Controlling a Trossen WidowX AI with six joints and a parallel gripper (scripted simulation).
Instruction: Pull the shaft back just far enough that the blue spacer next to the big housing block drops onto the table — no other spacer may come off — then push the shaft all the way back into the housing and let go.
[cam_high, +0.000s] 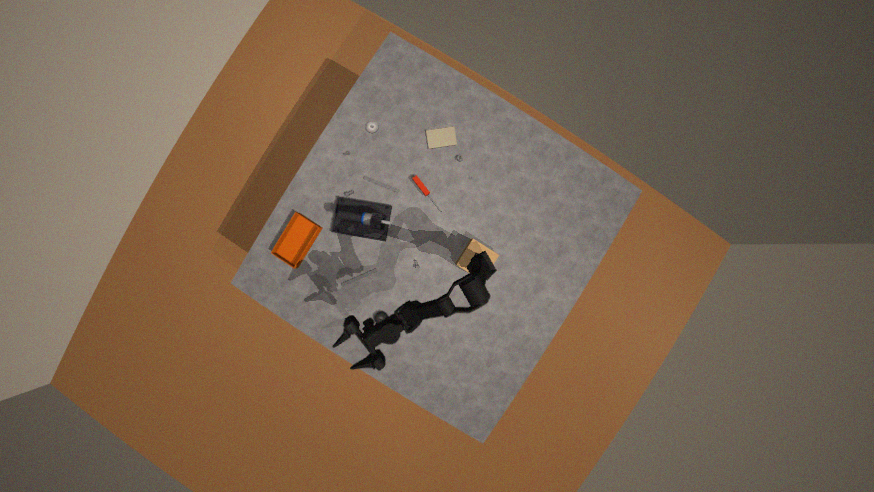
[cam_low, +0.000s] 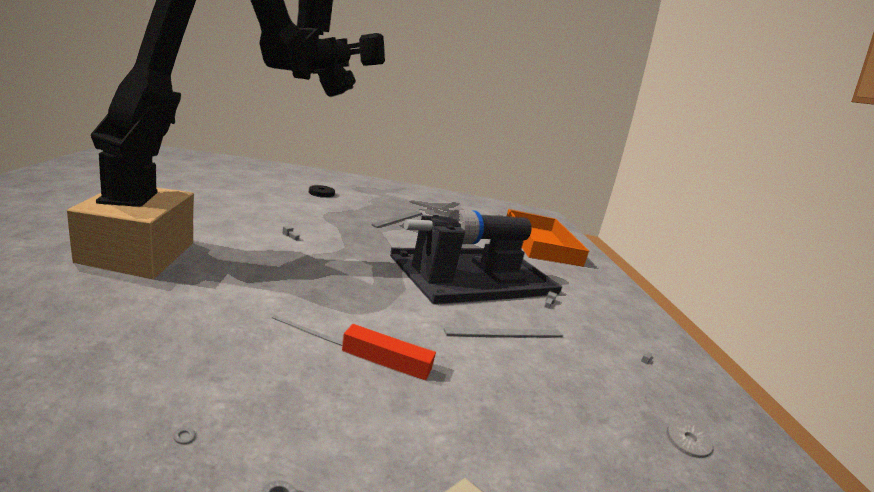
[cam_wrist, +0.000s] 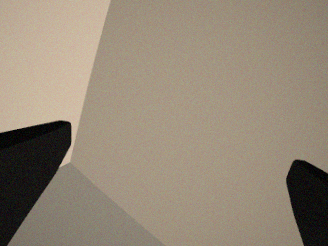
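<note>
The grey shaft is 430 mm to the right of my gripper tip, 230 mm below it and 140 mm ahead of it. From my gripper tip the other things lie so: blue spacer: 420 mm to the right, 230 mm below, 170 mm ahead; then black disc: 300 mm below, 60 mm to the right, 40 mm behind; then grey spacer: 430 mm to the right, 230 mm below, 140 mm ahead.
</note>
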